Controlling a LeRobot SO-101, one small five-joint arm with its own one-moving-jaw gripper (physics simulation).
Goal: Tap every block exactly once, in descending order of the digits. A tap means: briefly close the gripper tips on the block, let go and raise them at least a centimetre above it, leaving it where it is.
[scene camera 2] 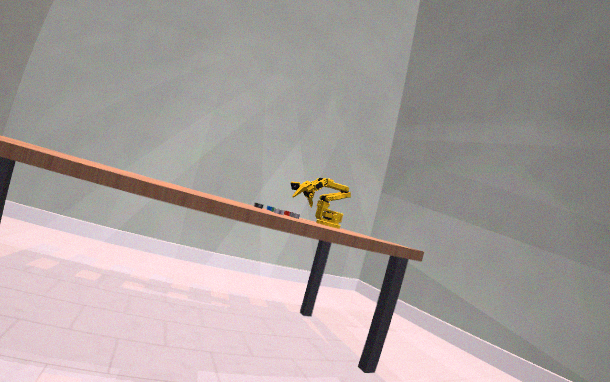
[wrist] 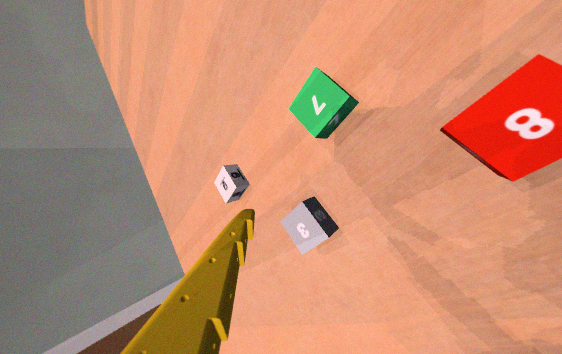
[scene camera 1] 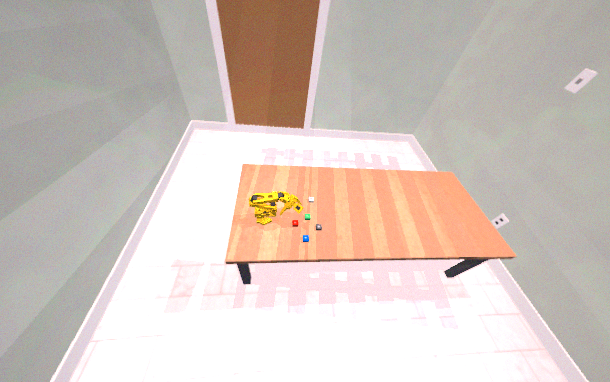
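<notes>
My gripper (scene camera 1: pixel 290 211) (scene camera 2: pixel 302 201) is fully open and empty, raised above the table near the blocks; its notched jaw (wrist: pixel 245 222) shows in the wrist view, tip beside the white and grey blocks in the picture. The red block (scene camera 1: pixel 295 223) (scene camera 2: pixel 287 213) (wrist: pixel 520 122) carries an 8, the green block (scene camera 1: pixel 307 217) (wrist: pixel 318 104) a 7, the grey block (wrist: pixel 304 227) a 3. The white block (scene camera 1: pixel 311 199) (wrist: pixel 230 183) has a small, barred digit, hard to read. The black block (scene camera 1: pixel 318 227) (scene camera 2: pixel 258 205) and blue block (scene camera 1: pixel 306 238) (scene camera 2: pixel 270 208) show no readable digits.
The wooden table (scene camera 1: pixel 410 215) (scene camera 2: pixel 150 186) carries the arm's yellow base (scene camera 1: pixel 263 220) (scene camera 2: pixel 329 218) near one end. The blocks stand apart beside the base. The table's edge runs down the left of the wrist view, past the white block.
</notes>
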